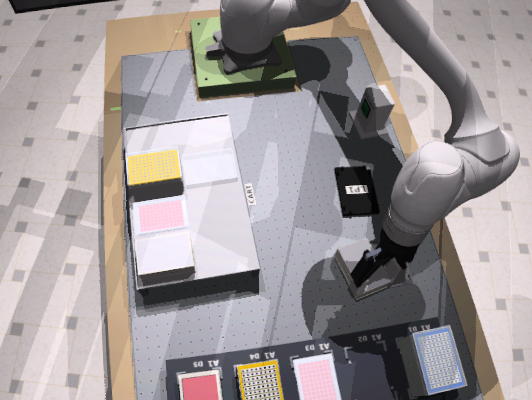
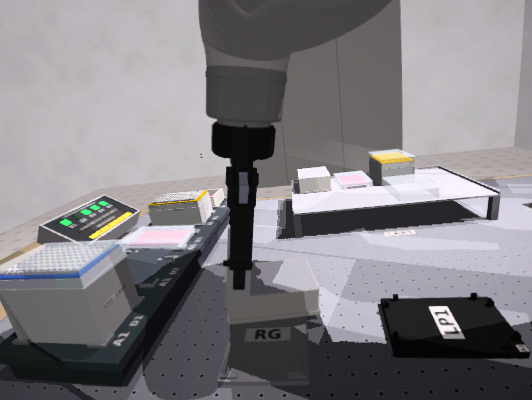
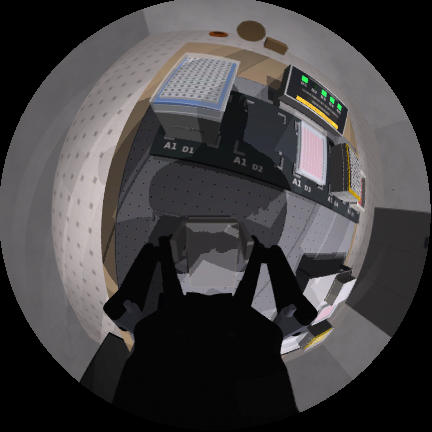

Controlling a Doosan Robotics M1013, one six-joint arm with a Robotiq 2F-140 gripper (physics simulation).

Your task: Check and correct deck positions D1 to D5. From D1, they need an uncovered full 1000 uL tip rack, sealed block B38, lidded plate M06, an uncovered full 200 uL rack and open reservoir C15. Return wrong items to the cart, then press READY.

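Pixels of known places: gripper, between the fingertips: (image 1: 372, 284) (image 2: 236, 285) (image 3: 212, 229); arm's base, origin of its link: (image 1: 246, 49).
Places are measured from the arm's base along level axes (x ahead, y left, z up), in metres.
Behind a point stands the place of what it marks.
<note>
My gripper (image 1: 368, 270) (image 2: 238, 275) @(x 0.807, y 0.096, z 0.014 m) (image 3: 212, 229) @(x 0.807, y 0.096, z 0.014 m) is shut on a grey sealed block (image 1: 380, 279) @(x 0.803, y 0.116, z 0.023 m) (image 2: 279, 292) @(x 0.745, y 0.131, z 0.018 m) (image 3: 211, 252) @(x 0.769, y 0.094, z 0.021 m). It holds the block by its long sides, right over the grey pad marked RG (image 2: 268, 348) @(x 0.766, y 0.176, z -0.031 m). I cannot tell if the block touches the pad. On the deck, D1 holds a blue-rimmed tip rack (image 1: 438, 359) @(x 1.016, y 0.138, z 0.112 m) (image 2: 59, 275) @(x 0.984, y 0.189, z 0.107 m) (image 3: 195, 86) @(x 0.982, y 0.142, z 0.111 m). The D2 slot (image 1: 369, 366) @(x 0.984, y 0.023, z 0.011 m) (image 3: 257, 135) @(x 0.986, y 0.030, z 0.011 m) is bare. D3 holds a lidded pink plate (image 1: 317, 378) @(x 0.974, y -0.102, z 0.030 m) (image 2: 158, 236) @(x 0.985, y -0.089, z 0.030 m) (image 3: 311, 153) @(x 0.978, y -0.092, z 0.030 m), D4 a yellow-rimmed tip rack (image 1: 259, 378) @(x 0.942, y -0.224, z 0.075 m) (image 2: 179, 204) @(x 0.959, y -0.184, z 0.066 m) (image 3: 354, 173) @(x 0.961, y -0.211, z 0.078 m), D5 a red open reservoir (image 1: 201, 385) @(x 0.922, y -0.343, z 0.026 m).
The cart (image 1: 223, 240) (image 2: 429, 185) at the left carries a yellow rack (image 1: 153, 165) @(x 0.411, y -0.342, z 0.092 m), a pink plate (image 1: 160, 215) @(x 0.519, y -0.351, z 0.038 m), a white block (image 1: 163, 254) @(x 0.628, y -0.360, z 0.063 m) and a clear lid (image 1: 210, 167) @(x 0.424, y -0.206, z 0.047 m). A black LP1 pad (image 1: 356, 191) @(x 0.546, y 0.165, z -0.028 m) (image 2: 451, 327) @(x 0.540, y 0.180, z -0.028 m), a scanner (image 1: 371, 109) @(x 0.359, y 0.259, z 0.069 m) and a status panel (image 2: 87, 217) @(x 1.136, y -0.107, z 0.084 m) (image 3: 318, 100) @(x 1.119, y -0.110, z 0.074 m) stand nearby.
</note>
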